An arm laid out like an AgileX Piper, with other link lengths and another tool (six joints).
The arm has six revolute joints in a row. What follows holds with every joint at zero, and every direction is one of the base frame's.
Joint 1 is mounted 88.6 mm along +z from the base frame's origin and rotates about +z.
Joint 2 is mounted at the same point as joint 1 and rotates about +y.
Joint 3 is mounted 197.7 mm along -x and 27 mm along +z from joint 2 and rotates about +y.
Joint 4 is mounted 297.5 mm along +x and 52.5 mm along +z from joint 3 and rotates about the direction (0.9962, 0, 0.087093).
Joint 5 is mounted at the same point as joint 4 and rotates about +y.
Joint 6 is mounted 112.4 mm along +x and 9.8 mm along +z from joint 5 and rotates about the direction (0.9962, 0, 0.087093).
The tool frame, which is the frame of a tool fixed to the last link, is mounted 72.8 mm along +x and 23 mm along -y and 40.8 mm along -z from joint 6; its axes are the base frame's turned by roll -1.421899, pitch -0.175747 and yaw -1.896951 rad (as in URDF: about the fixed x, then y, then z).
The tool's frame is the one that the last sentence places.
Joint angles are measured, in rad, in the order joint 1, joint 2, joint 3, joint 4, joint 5, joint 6. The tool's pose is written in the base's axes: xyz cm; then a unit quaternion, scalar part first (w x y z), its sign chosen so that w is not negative. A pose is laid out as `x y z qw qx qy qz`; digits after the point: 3 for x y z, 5 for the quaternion.
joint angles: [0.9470 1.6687 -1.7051 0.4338 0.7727 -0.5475]
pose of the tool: 25.683 39.421 20.880 0.45691 -0.84914 0.08138 -0.25214
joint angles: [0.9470 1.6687 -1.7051 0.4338 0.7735 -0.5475]
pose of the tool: 25.674 39.415 20.871 0.45667 -0.84934 0.08125 -0.25192
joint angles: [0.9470 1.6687 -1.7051 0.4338 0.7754 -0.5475]
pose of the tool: 25.652 39.399 20.848 0.45611 -0.84982 0.08094 -0.25141
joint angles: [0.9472 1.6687 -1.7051 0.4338 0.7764 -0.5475]
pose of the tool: 25.632 39.396 20.837 0.45585 -0.85009 0.08070 -0.25109
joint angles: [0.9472 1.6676 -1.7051 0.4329 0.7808 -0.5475]
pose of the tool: 25.585 39.342 20.835 0.45475 -0.85094 0.07976 -0.25049
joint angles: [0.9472 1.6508 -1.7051 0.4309 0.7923 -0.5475]
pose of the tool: 25.357 39.062 21.480 0.45709 -0.84955 0.07697 -0.25180
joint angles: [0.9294 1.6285 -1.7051 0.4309 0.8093 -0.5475]
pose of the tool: 25.678 38.234 22.310 0.45799 -0.84738 0.08104 -0.25616
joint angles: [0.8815 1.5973 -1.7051 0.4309 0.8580 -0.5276]
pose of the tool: 26.532 36.254 23.114 0.44878 -0.85010 0.10127 -0.25627
